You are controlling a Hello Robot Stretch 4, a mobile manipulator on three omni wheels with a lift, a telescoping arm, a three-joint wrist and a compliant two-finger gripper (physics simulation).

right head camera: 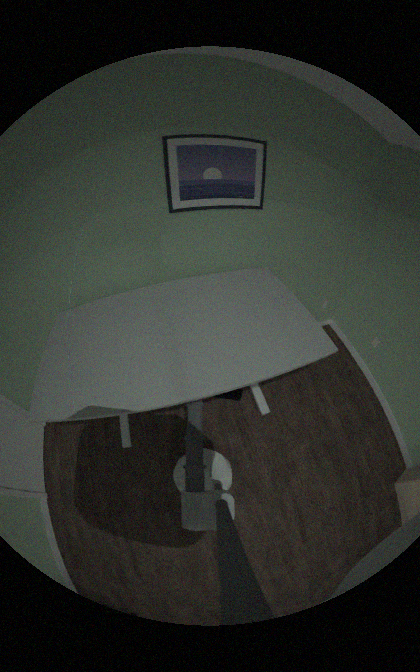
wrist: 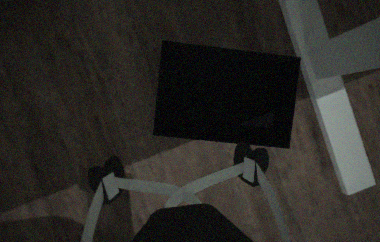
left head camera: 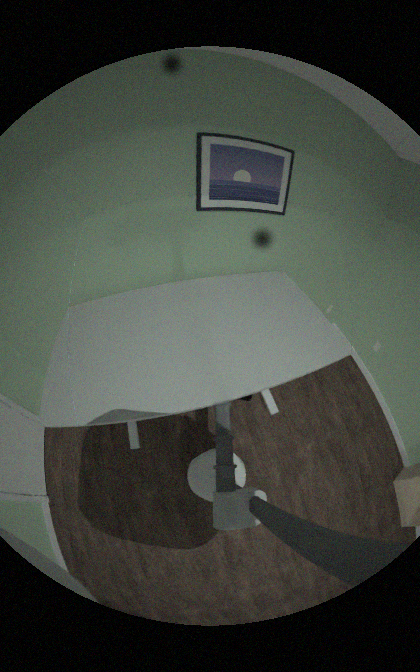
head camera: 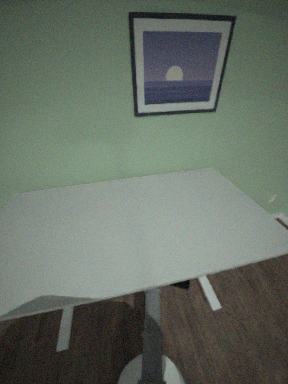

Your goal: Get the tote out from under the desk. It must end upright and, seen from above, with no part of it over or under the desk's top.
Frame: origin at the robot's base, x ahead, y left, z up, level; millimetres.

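Seen in the pictures: gripper, fingertip midpoint: (wrist: 179, 162).
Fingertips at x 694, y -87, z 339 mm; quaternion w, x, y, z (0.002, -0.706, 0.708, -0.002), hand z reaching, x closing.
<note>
A point is followed by its place in that frame.
The black tote (wrist: 227, 95) @(x 768, y -223, z -24 mm) (head camera: 182, 285) @(x 647, y -271, z 37 mm) (left head camera: 246, 398) @(x 642, y -296, z 12 mm) (right head camera: 232, 394) shows as a dark rectangle on the floor in the wrist view. In the head views a small part of it shows past the front edge of the white desk top (head camera: 150, 230) @(x 569, y 14, z 923 mm) (left head camera: 200, 345) @(x 552, y 91, z 923 mm) (right head camera: 185, 345), which hides the rest. Its inside is too dark to make out. My gripper (wrist: 179, 162) @(x 694, y -87, z 339 mm) is open in the wrist view, with no object between its fingers. Its right fingertip appears at the tote's near edge, near the right corner; contact cannot be told. The gripper is hidden in the head views.
A white desk foot (wrist: 345, 140) (head camera: 210, 292) (left head camera: 270, 401) (right head camera: 260, 399) lies close to the tote's right side. Another foot (head camera: 65, 327) (left head camera: 133, 435) (right head camera: 125, 431) is at left. My arm (head camera: 152, 320) @(x 247, y 0, z 757 mm) reaches under the desk's front edge. A tan box (left head camera: 410, 495) (right head camera: 411, 500) stands far right.
</note>
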